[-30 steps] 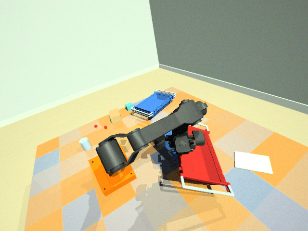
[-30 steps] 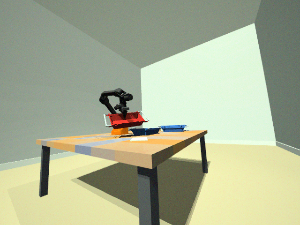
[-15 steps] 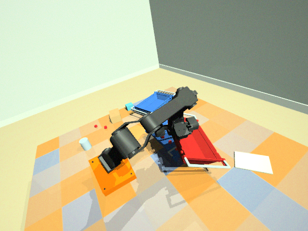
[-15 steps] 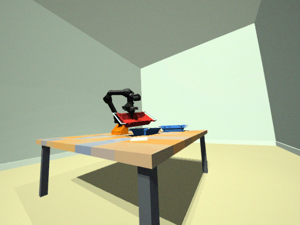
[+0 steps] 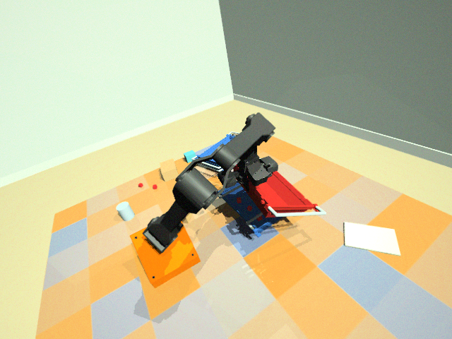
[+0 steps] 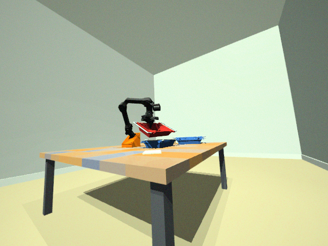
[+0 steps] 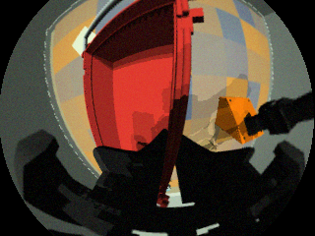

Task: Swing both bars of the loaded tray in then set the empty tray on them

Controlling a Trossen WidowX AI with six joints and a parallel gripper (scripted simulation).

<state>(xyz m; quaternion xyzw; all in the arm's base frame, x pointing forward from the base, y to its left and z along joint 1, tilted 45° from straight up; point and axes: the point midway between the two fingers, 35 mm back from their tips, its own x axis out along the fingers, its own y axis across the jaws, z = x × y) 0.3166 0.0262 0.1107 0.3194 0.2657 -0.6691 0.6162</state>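
Right now the red tray is 8 cm ahead of my gripper tip and 1 cm to the right of it. The rest, counted from my gripper tip: pale cylinder 44 cm behind, 39 cm to the left, 14 cm below; then white sheet 27 cm ahead, 27 cm to the right, 17 cm below; then small open box 22 cm behind, 21 cm to the left, 16 cm below.
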